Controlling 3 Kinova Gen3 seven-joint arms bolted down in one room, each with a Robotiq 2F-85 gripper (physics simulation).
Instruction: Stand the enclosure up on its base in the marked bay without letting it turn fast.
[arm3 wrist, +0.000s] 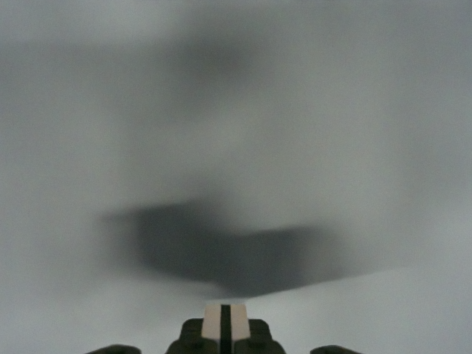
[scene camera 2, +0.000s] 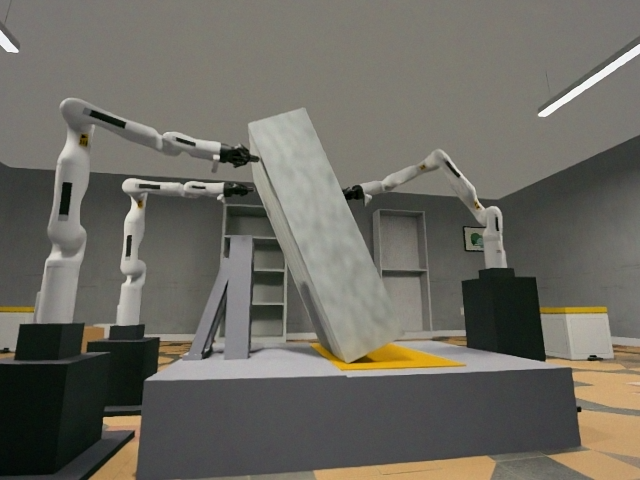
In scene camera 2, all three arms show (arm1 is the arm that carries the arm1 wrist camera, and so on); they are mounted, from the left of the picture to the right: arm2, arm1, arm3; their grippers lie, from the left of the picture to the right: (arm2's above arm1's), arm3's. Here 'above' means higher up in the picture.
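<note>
The enclosure (scene camera 2: 330, 227) is a tall pale grey box in scene camera 2, tilted with its top to the left. Its low edge rests on the yellow marked bay (scene camera 2: 434, 359); its lower right corner is raised. A blurred grey surface with dark shadows fills the arm3 wrist view. Arm2's gripper (scene camera 2: 255, 158) is shut, its tips at the enclosure's upper left side. Arm1's gripper (scene camera 2: 252, 190) looks shut below it, close to the same side; contact is unclear. Arm3's gripper (arm3 wrist: 225, 322) is shut, its pads together; in scene camera 2 its tips are hidden behind the enclosure's right edge.
A grey braced support (scene camera 2: 238, 299) stands on the wide grey platform (scene camera 2: 356, 423), left of the enclosure. Shelf units (scene camera 2: 284, 310) (scene camera 2: 427, 310) stand behind. Dark pedestals (scene camera 2: 46, 413) (scene camera 2: 124, 372) (scene camera 2: 501, 317) carry the arms. A white, yellow-topped box (scene camera 2: 576, 335) stands at the right.
</note>
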